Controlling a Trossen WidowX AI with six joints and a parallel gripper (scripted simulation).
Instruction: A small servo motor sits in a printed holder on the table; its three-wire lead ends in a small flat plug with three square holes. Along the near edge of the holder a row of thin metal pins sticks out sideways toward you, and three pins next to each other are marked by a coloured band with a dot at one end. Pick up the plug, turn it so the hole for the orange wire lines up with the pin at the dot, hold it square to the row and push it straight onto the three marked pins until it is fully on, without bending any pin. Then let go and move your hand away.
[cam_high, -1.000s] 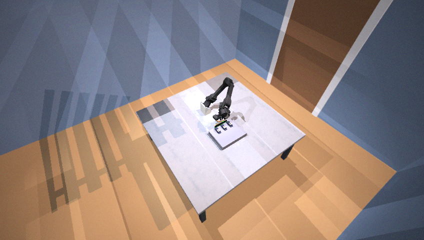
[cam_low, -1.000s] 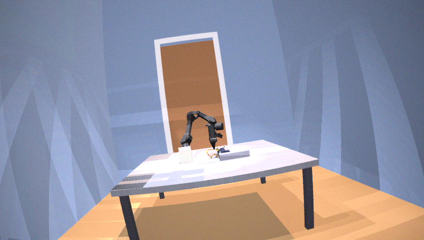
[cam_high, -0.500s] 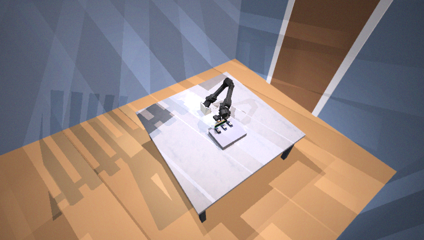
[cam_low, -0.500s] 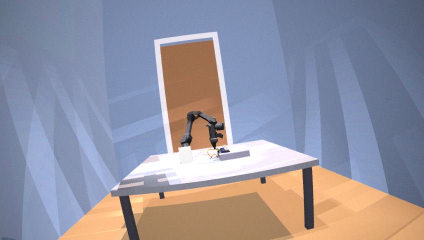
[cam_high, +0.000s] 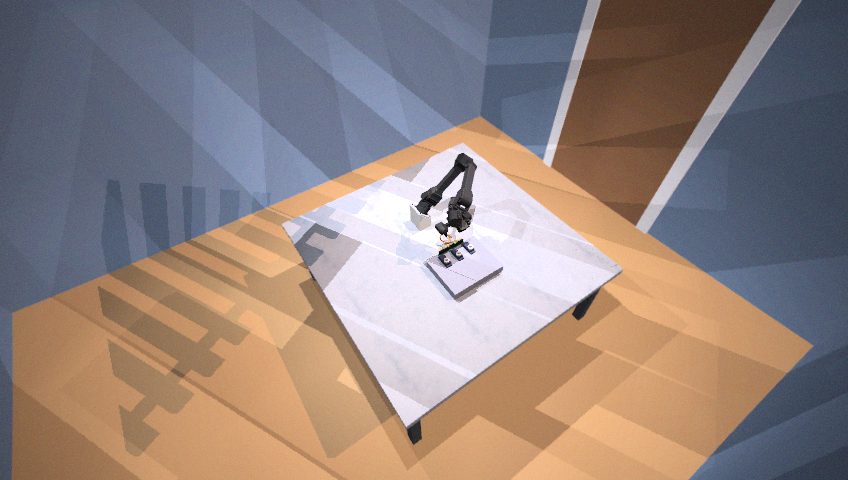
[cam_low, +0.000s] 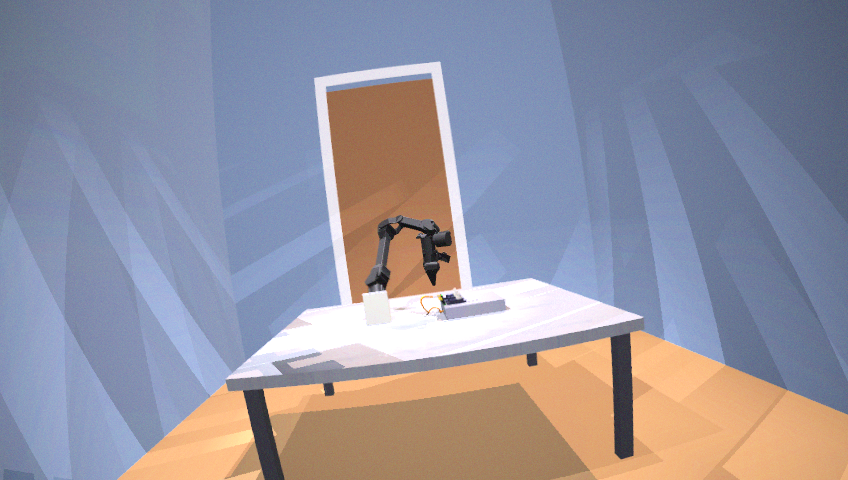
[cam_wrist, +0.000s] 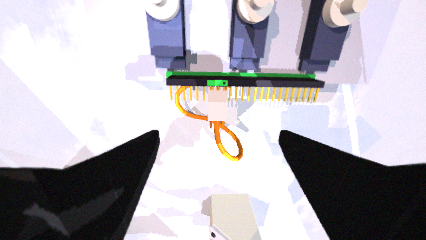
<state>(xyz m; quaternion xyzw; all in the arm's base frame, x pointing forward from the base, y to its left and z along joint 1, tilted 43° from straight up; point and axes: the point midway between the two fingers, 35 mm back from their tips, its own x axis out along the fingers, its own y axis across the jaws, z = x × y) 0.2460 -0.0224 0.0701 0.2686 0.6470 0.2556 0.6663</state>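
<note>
Now: the green marked band 30 mm ahead of my gripper tip and 50 mm below it. Round my gripper tip: servo motor (80 mm ahead, 30 mm to the right, 80 mm below); then grey printed holder (190 mm ahead, 30 mm to the right, 100 mm below).
</note>
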